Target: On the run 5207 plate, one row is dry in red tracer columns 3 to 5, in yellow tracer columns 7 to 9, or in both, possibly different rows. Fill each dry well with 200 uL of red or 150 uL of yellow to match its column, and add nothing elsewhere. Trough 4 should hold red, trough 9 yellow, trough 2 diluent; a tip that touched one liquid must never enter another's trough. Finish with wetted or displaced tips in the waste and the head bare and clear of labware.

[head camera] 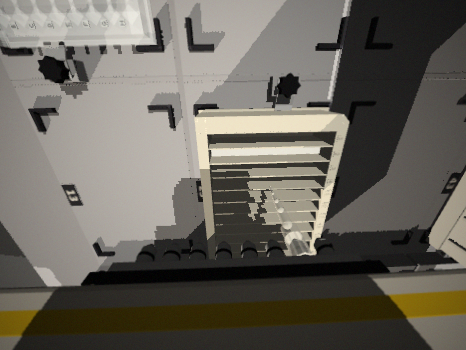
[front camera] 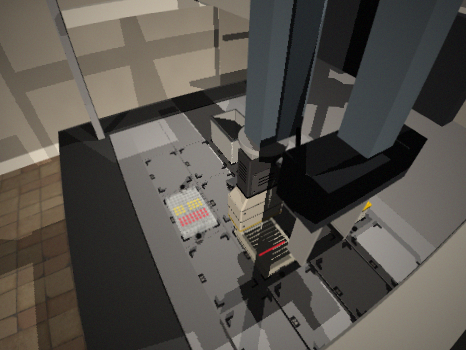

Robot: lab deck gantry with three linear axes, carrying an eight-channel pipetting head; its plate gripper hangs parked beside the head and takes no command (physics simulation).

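Observation:
The plate [front camera: 183, 200] [head camera: 75, 37] shows red wells in one block and yellow wells split by a gap in the front view; its near edge shows in the head view. The cream trough rack [front camera: 280, 267] [head camera: 272, 121] has narrow slots; one shows red in the front view. A pale strip [head camera: 265, 151] lies near its far end. The pipetting head [front camera: 245, 207] [head camera: 235, 275] is over the rack. One clear tip [head camera: 295, 240] hangs from the second channel from the right, above the slots; its tip depth is unclear. The parked gripper [front camera: 324, 250] has its paddles apart, empty.
The waste bin [front camera: 220, 145] stands behind the head. The tip rack [head camera: 452, 230] shows partly at the right edge of the head view; a yellow corner of it [front camera: 367, 206] shows behind the gripper. Black clamp knobs [head camera: 288, 85] [head camera: 53, 69] stand by the rack and plate.

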